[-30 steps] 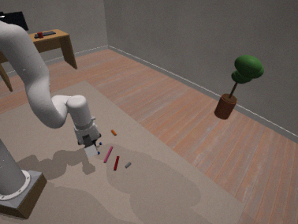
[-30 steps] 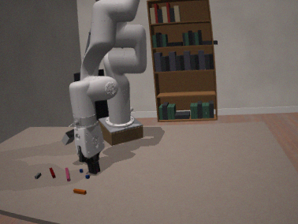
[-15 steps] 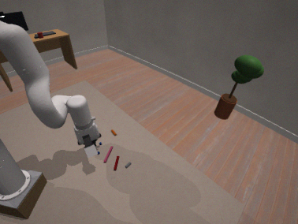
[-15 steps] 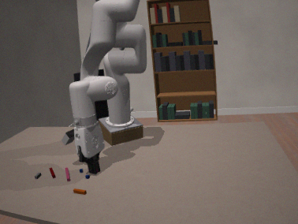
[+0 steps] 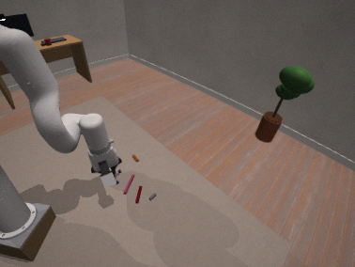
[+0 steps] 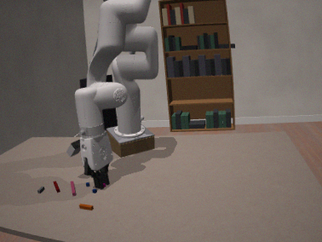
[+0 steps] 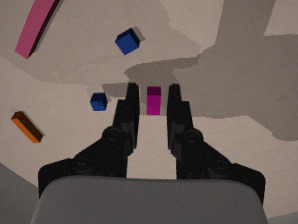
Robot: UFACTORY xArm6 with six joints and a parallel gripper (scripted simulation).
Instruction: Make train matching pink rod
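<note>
Now: the magenta rod 20 mm below my hand. Also, from my hand: orange rod: 130 mm ahead, 40 mm to the left, 20 mm below; red rod: 140 mm to the right, 70 mm ahead, 20 mm below; pink rod: 80 mm to the right, 60 mm ahead, 20 mm below.
</note>
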